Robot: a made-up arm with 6 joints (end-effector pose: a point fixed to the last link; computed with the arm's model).
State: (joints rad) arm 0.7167 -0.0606 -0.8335 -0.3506 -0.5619 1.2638
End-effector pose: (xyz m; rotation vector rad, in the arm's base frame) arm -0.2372 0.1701 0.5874 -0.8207 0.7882 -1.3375
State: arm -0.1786 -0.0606 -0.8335 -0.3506 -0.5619 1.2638
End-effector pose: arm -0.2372 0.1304 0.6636 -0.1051 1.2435 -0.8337
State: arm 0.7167 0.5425 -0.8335 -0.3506 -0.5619 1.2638
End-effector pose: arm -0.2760 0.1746 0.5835 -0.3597 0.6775 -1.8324
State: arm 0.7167 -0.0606 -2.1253 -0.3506 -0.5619 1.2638
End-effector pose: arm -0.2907 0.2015 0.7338 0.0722 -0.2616 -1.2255
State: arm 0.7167 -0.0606 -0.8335 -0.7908 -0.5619 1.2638
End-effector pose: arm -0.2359 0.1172 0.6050 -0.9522 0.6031 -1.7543
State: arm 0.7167 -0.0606 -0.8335 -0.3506 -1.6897 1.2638
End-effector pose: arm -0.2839 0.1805 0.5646 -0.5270 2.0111 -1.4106
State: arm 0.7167 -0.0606 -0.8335 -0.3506 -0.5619 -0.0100
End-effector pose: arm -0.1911 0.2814 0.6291 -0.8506 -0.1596 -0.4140
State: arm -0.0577 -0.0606 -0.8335 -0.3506 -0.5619 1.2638
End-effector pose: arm -0.2372 0.1395 0.6559 -0.2025 1.1928 -0.9088
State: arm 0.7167 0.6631 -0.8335 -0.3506 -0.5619 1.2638
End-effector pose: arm -0.2830 0.1775 0.5810 -0.2585 0.6482 -1.9224
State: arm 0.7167 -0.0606 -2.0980 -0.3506 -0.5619 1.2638
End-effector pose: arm -0.2877 0.2012 0.7318 0.0535 -0.2401 -1.2317
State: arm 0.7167 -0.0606 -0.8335 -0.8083 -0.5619 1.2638
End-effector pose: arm -0.2362 0.1152 0.6061 -0.9571 0.5947 -1.7707
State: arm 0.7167 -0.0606 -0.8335 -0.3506 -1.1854 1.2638
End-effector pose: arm -0.2623 0.1698 0.5702 -0.6901 1.4618 -1.4176
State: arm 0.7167 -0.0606 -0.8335 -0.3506 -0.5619 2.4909
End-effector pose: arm -0.3599 0.1798 0.5784 -0.5078 1.7868 -2.1210
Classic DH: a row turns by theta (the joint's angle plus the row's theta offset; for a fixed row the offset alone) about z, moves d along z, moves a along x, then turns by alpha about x. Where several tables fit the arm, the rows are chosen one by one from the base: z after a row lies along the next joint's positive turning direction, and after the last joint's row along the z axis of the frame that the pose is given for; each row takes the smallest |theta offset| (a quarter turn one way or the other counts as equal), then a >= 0, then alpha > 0; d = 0 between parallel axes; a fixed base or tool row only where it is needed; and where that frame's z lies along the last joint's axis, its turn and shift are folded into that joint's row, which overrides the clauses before.
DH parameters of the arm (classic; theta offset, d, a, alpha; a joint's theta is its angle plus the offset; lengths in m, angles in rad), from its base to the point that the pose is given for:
base (fixed): 1.5708 0.5841 0.0709 -1.5708
joint 1: 0 0.2471 0.1381 -1.5708
joint 2: 1.5509 -0.1409 -0.1228 2.0498
joint 3: -1.4089 -0.1089 0.0205 -1.5604
joint 4: -0.4712 0.0605 -0.0257 -1.6742
joint 5: 0.8317 -0.1251 0.0568 -2.619
joint 6: -0.7863 -0.0002 -0.1013 -1.9566
tool (fixed): 2.8251 0.0378 0 0

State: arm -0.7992 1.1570 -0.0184 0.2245 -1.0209 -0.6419
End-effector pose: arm -0.1755 0.0325 0.7624 1.5486 0.6020 -0.8460
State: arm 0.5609 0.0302 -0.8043 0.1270 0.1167 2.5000
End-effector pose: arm -0.3374 0.1889 0.5715 -0.3160 1.4167 -1.4642
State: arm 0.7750 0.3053 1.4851 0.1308 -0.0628 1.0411
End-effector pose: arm -0.4265 0.2554 0.4497 -0.8695 2.4582 -0.4769
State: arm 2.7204 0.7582 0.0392 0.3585 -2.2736 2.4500
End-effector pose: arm -0.3075 0.0433 0.3853 -0.9625 -1.5956 1.5252
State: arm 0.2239 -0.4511 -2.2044 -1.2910 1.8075 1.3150
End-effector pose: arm -0.2633 0.0657 0.7917 -0.6899 -2.0672 -1.7622
